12 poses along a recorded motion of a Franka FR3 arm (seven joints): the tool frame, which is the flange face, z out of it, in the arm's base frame.
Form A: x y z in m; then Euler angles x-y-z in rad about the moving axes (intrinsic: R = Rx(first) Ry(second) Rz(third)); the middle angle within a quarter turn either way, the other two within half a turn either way.
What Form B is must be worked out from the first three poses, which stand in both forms.
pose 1, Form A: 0.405 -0.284 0.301 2.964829 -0.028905 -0.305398
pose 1, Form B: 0.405 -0.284 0.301 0.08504 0.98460 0.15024 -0.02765
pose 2, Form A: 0.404 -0.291 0.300 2.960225 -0.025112 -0.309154
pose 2, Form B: 0.404 -0.291 0.300 0.08755 0.98411 0.15219 -0.02630
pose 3, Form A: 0.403 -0.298 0.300 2.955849 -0.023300 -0.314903
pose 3, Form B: 0.403 -0.298 0.300 0.08977 0.98348 0.15505 -0.02600
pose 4, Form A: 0.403 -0.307 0.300 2.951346 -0.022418 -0.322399
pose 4, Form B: 0.403 -0.307 0.300 0.09195 0.98268 0.15872 -0.02626
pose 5, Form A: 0.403 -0.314 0.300 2.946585 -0.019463 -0.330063
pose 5, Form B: 0.403 -0.314 0.300 0.09443 0.98184 0.16256 -0.02555
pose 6, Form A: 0.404 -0.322 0.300 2.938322 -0.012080 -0.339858
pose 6, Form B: 0.404 -0.322 0.300 0.09898 0.98060 0.16763 -0.02308
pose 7, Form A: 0.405 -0.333 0.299 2.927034 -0.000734 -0.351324
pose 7, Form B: 0.405 -0.333 0.299 0.10536 0.97896 0.17372 -0.01907
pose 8, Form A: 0.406 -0.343 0.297 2.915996 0.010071 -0.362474
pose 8, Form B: 0.406 -0.343 0.297 0.11162 0.97726 0.17966 -0.01537
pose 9, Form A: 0.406 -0.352 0.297 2.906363 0.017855 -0.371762
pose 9, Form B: 0.406 -0.352 0.297 0.11696 0.97575 0.18456 -0.01297
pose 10, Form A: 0.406 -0.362 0.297 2.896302 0.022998 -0.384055
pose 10, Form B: 0.406 -0.362 0.297 0.12226 0.97391 0.19078 -0.01214
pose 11, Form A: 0.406 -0.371 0.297 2.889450 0.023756 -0.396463
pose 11, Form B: 0.406 -0.371 0.297 0.12559 0.97227 0.19682 -0.01321
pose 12, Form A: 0.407 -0.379 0.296 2.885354 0.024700 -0.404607
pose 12, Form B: 0.407 -0.379 0.296 0.12761 0.97119 0.20081 -0.01367
